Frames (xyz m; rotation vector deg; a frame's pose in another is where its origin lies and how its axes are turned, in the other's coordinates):
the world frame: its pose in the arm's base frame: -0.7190 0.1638 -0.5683 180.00 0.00 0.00
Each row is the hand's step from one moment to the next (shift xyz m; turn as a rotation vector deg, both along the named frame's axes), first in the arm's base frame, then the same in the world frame.
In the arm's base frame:
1: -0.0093 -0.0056 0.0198 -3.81 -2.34 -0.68
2: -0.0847 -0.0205 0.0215 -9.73 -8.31 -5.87
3: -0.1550 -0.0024 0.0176 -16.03 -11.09 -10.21
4: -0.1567 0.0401 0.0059 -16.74 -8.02 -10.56
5: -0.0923 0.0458 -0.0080 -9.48 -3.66 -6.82
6: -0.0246 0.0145 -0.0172 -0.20 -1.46 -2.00
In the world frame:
1: -0.0093 0.0056 -0.0198 -3.81 2.34 0.68
2: -0.0847 0.0205 -0.0215 -9.73 8.31 5.87
3: -0.1550 0.0024 -0.0176 -16.03 11.09 10.21
4: -0.1567 -0.0401 -0.0059 -16.74 8.02 10.56
5: -0.0923 -0.0458 0.0080 -9.48 3.66 6.82
6: -0.0246 -0.0145 0.0172 -0.20 1.46 2.00

